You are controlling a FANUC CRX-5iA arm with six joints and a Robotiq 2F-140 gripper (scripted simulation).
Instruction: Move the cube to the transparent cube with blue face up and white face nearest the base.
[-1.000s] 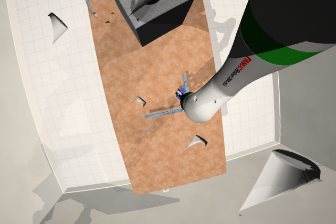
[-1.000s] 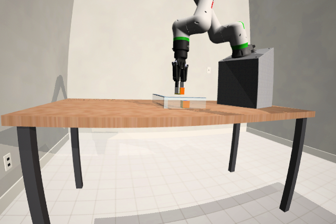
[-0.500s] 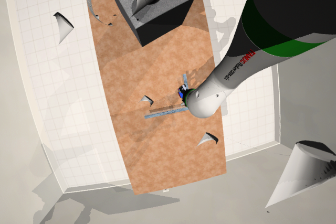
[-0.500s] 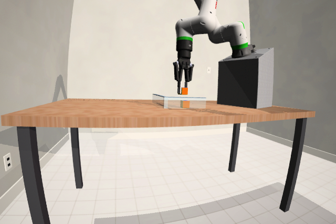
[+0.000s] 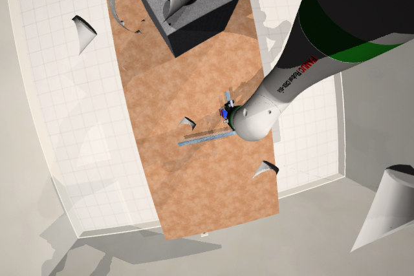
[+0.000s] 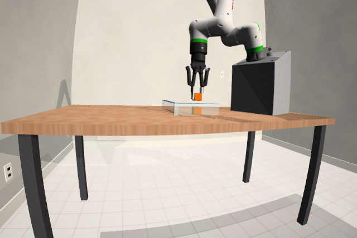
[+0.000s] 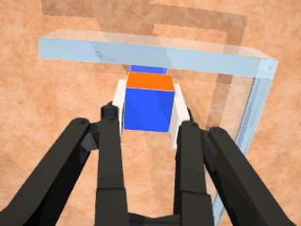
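My hand is 9 cm above the transparent cube.
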